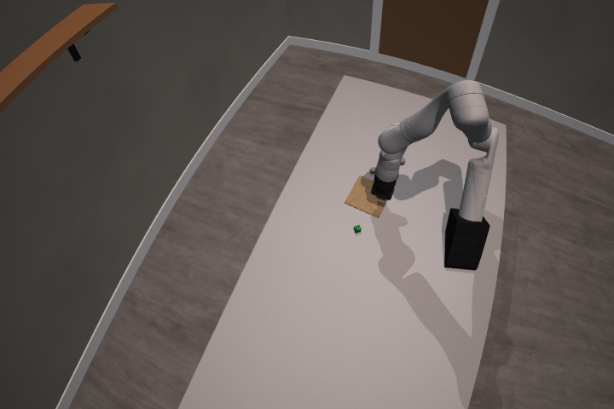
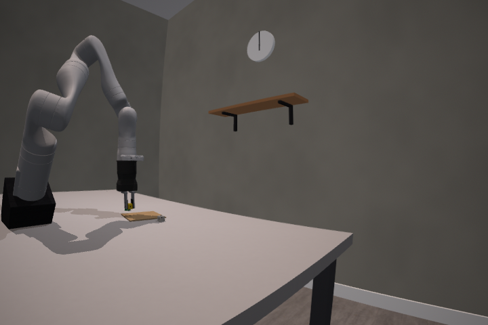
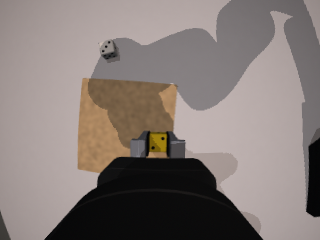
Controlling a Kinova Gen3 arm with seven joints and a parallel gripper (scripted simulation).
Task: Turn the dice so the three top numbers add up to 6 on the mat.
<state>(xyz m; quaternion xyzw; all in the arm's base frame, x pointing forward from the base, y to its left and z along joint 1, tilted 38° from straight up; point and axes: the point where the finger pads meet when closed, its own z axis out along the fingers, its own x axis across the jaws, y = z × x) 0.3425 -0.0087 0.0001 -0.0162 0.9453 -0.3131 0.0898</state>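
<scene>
Right now the tan mat is 50 mm below my hand, 50 mm ahead of it and 10 mm to the right of it. From my hand the other things lie so: green die 140 mm to the left, 40 mm below, 40 mm ahead; yellow die 10 mm below; white die 120 mm to the right, 70 mm ahead, 40 mm below.
</scene>
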